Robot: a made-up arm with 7 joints. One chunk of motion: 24 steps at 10 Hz.
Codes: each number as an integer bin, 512 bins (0 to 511) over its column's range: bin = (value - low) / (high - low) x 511, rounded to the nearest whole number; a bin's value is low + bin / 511 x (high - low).
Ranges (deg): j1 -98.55..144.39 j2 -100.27..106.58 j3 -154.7..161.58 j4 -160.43..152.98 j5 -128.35..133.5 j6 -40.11..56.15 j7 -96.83..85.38
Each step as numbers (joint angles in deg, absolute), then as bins.
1 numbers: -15.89 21.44 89.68 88.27 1.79 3.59 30.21
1 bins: 174 301 395 405 254 232 356
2 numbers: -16.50 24.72 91.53 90.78 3.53 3.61 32.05
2 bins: 173 309 398 410 257 232 361
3 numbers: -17.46 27.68 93.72 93.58 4.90 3.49 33.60
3 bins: 171 316 401 414 260 231 366
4 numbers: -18.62 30.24 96.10 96.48 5.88 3.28 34.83
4 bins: 168 322 405 419 262 230 369
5 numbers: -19.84 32.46 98.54 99.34 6.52 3.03 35.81
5 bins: 166 328 409 424 263 229 372
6 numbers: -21.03 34.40 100.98 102.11 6.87 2.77 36.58
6 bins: 163 333 413 428 264 228 374
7 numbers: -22.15 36.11 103.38 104.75 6.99 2.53 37.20
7 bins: 161 337 417 432 264 226 376
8 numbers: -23.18 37.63 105.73 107.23 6.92 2.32 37.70
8 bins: 159 341 421 436 264 225 377
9 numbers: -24.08 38.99 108.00 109.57 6.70 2.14 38.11
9 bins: 157 344 424 440 264 224 378
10 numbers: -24.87 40.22 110.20 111.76 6.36 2.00 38.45
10 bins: 155 347 428 444 263 224 379
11 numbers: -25.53 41.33 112.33 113.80 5.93 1.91 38.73
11 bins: 154 350 431 447 262 223 380
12 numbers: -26.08 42.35 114.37 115.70 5.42 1.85 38.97
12 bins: 152 352 435 450 261 223 381
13 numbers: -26.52 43.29 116.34 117.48 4.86 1.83 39.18
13 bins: 152 355 438 453 260 223 381
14 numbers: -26.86 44.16 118.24 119.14 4.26 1.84 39.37
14 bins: 151 357 441 456 259 223 382
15 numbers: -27.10 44.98 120.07 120.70 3.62 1.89 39.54
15 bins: 150 359 444 458 258 223 382
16 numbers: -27.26 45.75 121.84 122.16 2.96 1.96 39.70
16 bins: 150 361 447 461 256 223 383
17 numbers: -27.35 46.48 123.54 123.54 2.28 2.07 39.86
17 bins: 150 363 450 463 255 224 383
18 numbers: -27.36 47.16 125.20 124.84 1.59 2.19 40.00
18 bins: 150 364 452 465 254 225 384
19 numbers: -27.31 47.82 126.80 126.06 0.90 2.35 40.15
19 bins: 150 366 455 467 252 225 384
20 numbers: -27.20 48.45 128.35 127.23 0.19 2.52 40.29
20 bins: 150 367 457 469 251 226 385
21 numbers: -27.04 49.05 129.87 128.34 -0.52 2.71 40.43
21 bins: 150 369 460 471 249 227 385
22 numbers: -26.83 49.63 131.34 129.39 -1.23 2.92 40.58
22 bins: 151 370 462 473 248 228 385
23 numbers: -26.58 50.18 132.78 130.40 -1.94 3.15 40.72
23 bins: 151 372 464 474 247 230 386
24 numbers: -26.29 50.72 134.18 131.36 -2.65 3.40 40.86
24 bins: 152 373 467 476 245 231 386
